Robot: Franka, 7 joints.
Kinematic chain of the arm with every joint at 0, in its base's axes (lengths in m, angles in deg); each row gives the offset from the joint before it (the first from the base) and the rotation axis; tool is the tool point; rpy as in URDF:
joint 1: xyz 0 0 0.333 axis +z
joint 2: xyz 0 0 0 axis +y
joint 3: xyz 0 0 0.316 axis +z
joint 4: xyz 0.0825 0 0 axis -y
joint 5: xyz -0.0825 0 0.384 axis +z
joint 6: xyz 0 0 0 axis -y
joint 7: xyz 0.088 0 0 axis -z
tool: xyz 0 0 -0.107 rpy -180 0 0
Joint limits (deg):
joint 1: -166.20..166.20
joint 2: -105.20..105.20
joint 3: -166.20..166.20
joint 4: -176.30..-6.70
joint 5: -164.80..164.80
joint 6: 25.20..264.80
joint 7: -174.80..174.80
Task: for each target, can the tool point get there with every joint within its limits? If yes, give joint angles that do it. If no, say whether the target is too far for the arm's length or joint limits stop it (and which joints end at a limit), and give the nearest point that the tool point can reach.
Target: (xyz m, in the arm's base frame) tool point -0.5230 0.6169 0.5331
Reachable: yes | joints -19.77 -75.09 95.57 -50.29 -121.38 114.38 101.02
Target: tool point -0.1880 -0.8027 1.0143
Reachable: no: too far | nearest point -0.1508 -0.6439 0.8795 | short by 0.212 m
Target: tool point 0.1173 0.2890 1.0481
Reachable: yes | joints -22.88 38.09 140.46 -69.63 72.54 121.81 -129.70
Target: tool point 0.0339 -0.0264 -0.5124
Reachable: no: joint limits stop it (at a limit: joint 2) | nearest point 0.0844 -0.0657 -0.3306 | short by 0.193 m
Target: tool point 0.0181 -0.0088 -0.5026
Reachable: no: joint limits stop it (at a limit: joint 2) | nearest point 0.0808 -0.0393 -0.3243 | short by 0.191 m
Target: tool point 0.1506 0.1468 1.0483
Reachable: yes | joints -108.39 -31.65 -11.50 -28.61 93.31 55.52 -57.66
